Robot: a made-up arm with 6 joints.
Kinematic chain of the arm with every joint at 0, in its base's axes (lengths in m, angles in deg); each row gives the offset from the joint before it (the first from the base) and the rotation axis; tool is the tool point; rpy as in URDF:
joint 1: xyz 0 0 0.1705 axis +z
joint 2: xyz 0 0 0 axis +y
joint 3: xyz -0.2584 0 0.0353 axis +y
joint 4: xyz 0.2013 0 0.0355 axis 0.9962 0 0.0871
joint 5: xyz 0 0 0 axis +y
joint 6: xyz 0.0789 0 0.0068 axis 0.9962 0 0.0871
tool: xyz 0 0 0 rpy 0 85 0
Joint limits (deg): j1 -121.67..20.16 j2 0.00..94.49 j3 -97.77..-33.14 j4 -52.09..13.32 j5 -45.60..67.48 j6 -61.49..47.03
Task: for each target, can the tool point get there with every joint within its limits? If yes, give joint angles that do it. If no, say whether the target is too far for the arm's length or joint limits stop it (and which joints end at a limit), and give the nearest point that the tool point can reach.
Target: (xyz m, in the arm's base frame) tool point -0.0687 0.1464 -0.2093
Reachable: no: joint limits stop it (at a limit: joint 1, joint 2, joint 3, joint 4) | nearest point 0.1377 0.0670 0.1944 | short by 0.460 m
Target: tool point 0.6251 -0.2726 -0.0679
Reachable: no: too far | nearest point 0.2551 -0.1112 0.2499 | short by 0.514 m
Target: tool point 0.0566 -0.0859 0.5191
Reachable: yes | joints -54.61 49.17 -59.80 5.01 -31.71 -42.56
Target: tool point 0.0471 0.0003 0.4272
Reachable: yes | joints -1.42 32.59 -56.01 1.46 46.58 -8.23
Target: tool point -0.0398 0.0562 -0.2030
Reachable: no: joint limits stop it (at a limit: joint 1, joint 2, joint 3) | nearest point 0.1393 0.0620 0.1935 | short by 0.435 m
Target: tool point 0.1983 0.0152 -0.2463
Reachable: no: joint limits stop it (at a limit: joint 2, joint 3) | nearest point 0.1850 0.0142 0.1866 | short by 0.433 m
